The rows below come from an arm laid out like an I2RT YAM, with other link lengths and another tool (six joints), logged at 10 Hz.
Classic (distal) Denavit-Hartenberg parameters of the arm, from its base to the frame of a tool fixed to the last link. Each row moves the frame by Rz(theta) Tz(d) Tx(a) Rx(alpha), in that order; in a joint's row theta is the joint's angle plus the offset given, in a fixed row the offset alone. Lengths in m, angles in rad.
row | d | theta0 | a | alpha
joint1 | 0.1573 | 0 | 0.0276 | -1.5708
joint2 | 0 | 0 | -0.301 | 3.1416
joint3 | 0 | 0.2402 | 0.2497 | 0
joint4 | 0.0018 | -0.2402 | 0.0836 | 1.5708
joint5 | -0.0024 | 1.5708 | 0 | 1.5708
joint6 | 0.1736 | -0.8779 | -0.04 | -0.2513
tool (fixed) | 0.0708 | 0 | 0 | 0
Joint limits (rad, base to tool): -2.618..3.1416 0..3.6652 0..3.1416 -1.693..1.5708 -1.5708..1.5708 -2.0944..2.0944
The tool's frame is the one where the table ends.
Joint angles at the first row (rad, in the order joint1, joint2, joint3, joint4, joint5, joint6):
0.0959, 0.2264, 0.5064, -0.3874, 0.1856, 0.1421
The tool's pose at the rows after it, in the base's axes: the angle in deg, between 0 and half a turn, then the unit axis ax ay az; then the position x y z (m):
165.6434 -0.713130 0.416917 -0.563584 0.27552 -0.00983 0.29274
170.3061 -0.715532 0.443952 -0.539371 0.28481 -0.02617 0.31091
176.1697 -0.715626 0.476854 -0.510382 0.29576 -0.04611 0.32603
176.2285 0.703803 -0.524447 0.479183 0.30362 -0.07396 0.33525
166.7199 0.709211 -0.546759 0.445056 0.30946 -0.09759 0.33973
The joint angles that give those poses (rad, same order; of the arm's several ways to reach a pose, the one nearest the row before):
0.0959, 0.3542, 0.6407, -0.4652, 0.2156, 0.1432
0.0960, 0.5087, 0.7959, -0.5480, 0.2902, 0.1593
0.0960, 0.6765, 0.9684, -0.6552, 0.3836, 0.1875
0.0959, 0.8459, 1.1408, -0.7849, 0.5182, 0.2477
0.0959, 1.0283, 1.3285, -0.9462, 0.6334, 0.2703

